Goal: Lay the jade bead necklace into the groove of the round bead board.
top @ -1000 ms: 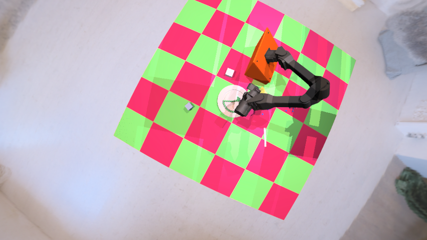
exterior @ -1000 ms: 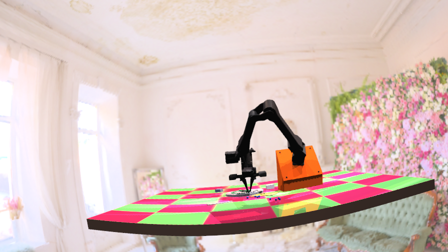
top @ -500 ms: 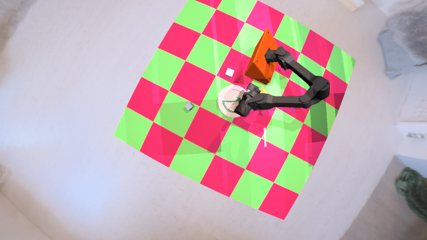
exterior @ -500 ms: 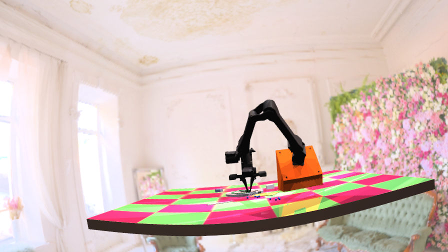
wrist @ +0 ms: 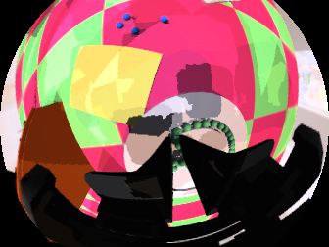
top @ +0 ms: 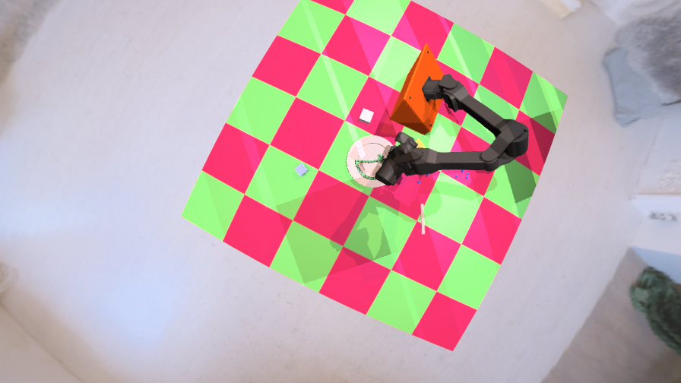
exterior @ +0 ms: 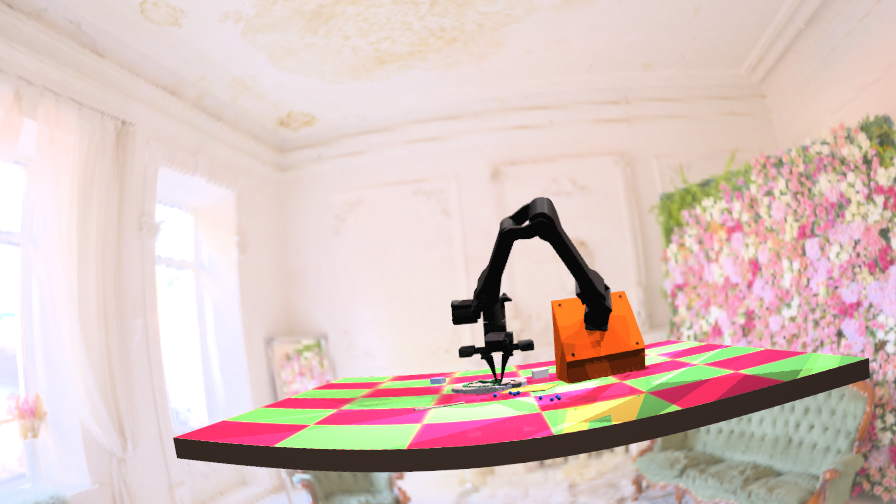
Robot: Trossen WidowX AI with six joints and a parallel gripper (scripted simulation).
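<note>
My gripper tip is now 30 mm short of the round bead board, 50 mm to the left of it and 10 mm above it. The rest, counted from my gripper tip: white cube: 110 mm behind, 170 mm to the right, 10 mm below; then thin white stick: 110 mm ahead, 230 mm to the left, 20 mm below; then yellow patch: 80 mm behind, 70 mm to the left, 20 mm below.
</note>
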